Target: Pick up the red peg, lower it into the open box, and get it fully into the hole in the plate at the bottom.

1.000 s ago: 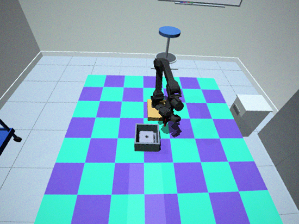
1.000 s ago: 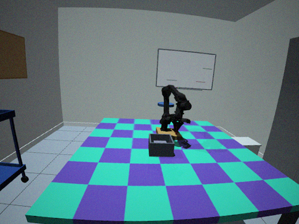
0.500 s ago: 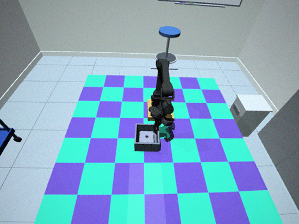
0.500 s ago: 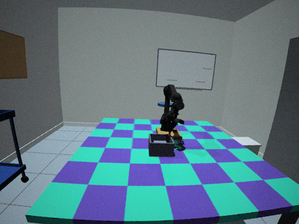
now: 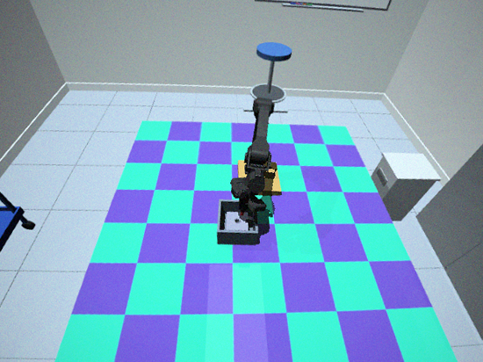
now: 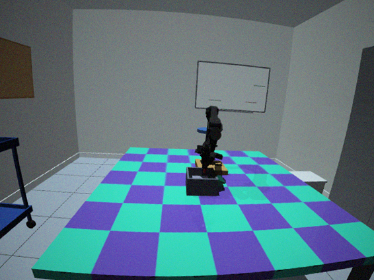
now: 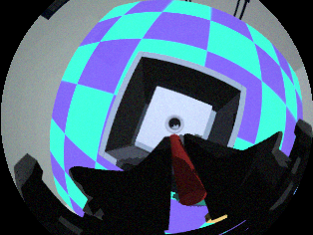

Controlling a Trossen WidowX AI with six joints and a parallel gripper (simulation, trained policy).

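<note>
Right now the grey plate is 1 cm ahead of my gripper tip, 1 cm to the right of it and 7 cm below it. From my gripper tip the other things lie so: open box: 1 cm ahead, 1 cm to the right, 9 cm below; red peg: 1 cm behind, 1 cm to the left, 1 cm above.
</note>
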